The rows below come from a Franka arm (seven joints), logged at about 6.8 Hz.
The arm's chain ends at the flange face. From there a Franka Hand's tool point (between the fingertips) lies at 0.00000 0.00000 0.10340 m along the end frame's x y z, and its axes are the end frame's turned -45 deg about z.
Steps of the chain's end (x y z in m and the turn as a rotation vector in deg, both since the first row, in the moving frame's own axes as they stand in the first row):
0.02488, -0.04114, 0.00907, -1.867, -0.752, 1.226
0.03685, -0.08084, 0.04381, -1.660, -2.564, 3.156
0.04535, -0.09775, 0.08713, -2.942, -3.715, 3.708
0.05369, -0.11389, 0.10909, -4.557, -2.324, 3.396
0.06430, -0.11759, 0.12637, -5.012, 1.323, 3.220
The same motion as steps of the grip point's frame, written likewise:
0.04333, -0.01011, 0.00901, -0.788, -1.852, 1.226
0.07787, -0.03241, 0.04366, 0.639, -2.987, 3.156
0.09274, -0.03831, 0.08678, 0.547, -4.707, 3.708
0.10965, -0.03998, 0.10868, -1.579, -4.866, 3.396
0.12369, -0.02975, 0.12595, -4.480, -2.609, 3.220

